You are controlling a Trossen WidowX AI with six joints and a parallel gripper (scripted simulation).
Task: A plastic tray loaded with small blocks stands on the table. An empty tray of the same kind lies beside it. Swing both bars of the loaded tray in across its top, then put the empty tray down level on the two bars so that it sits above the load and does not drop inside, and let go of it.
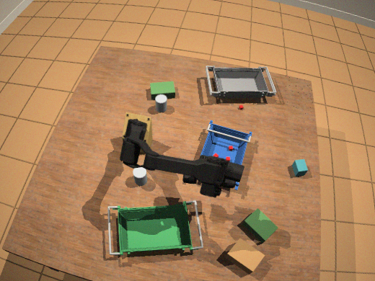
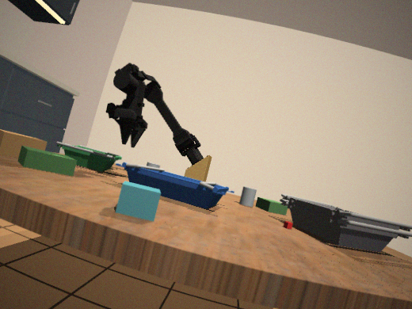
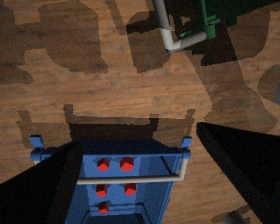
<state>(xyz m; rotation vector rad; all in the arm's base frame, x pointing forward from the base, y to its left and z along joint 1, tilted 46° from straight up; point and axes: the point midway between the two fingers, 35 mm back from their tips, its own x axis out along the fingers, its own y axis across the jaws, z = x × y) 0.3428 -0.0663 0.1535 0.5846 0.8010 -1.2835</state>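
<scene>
The green tray lies 14 cm behind my gripper tip, 22 cm to the right of it and 7 cm below it. The rest, counted from my gripper tip: teal cube (38 cm ahead, 25 cm to the left, 9 cm below); tan box (22 cm ahead, 22 cm to the right, 8 cm below).
</scene>
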